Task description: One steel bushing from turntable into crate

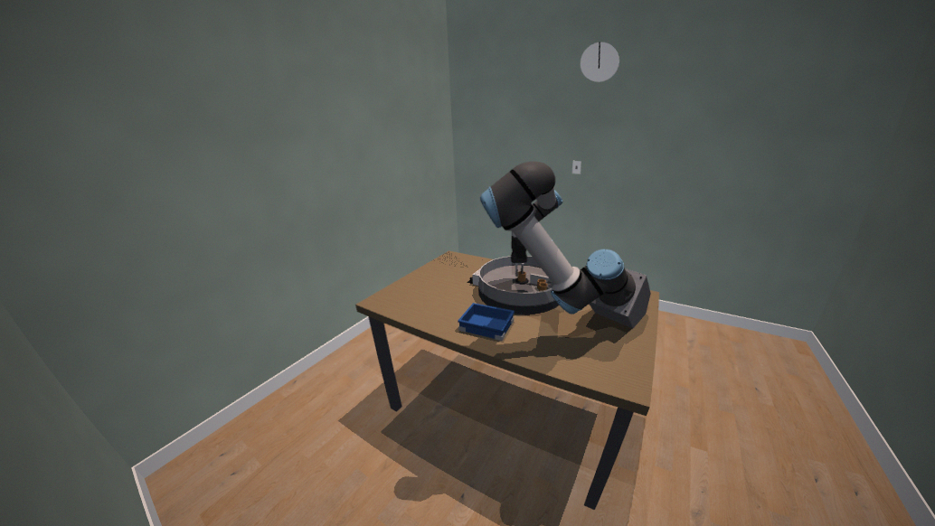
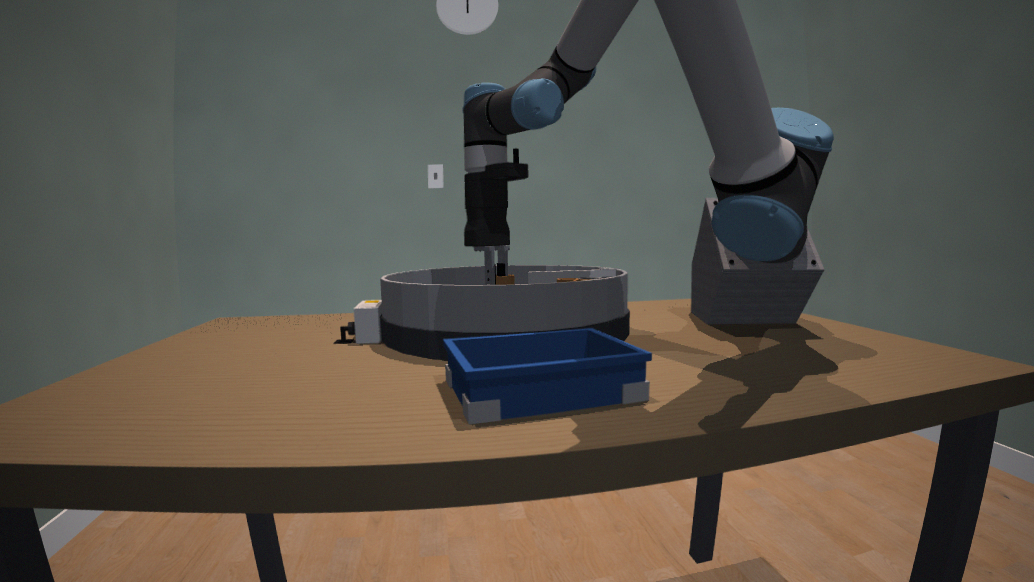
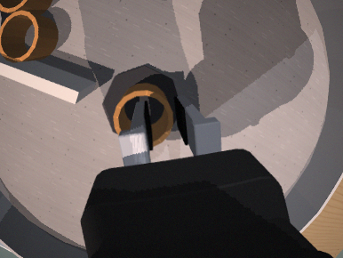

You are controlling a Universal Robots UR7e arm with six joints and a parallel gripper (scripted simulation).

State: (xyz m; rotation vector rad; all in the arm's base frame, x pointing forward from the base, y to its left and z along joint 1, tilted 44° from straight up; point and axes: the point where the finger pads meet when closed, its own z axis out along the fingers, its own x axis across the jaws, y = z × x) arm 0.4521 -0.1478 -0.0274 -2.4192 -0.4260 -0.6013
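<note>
Right now the grey round turntable is 5 cm below my hand, 1 cm to the right of it and 1 cm behind it. From my hand the other things lie so: blue crate: 34 cm to the left, 8 cm below, 1 cm ahead.
</note>
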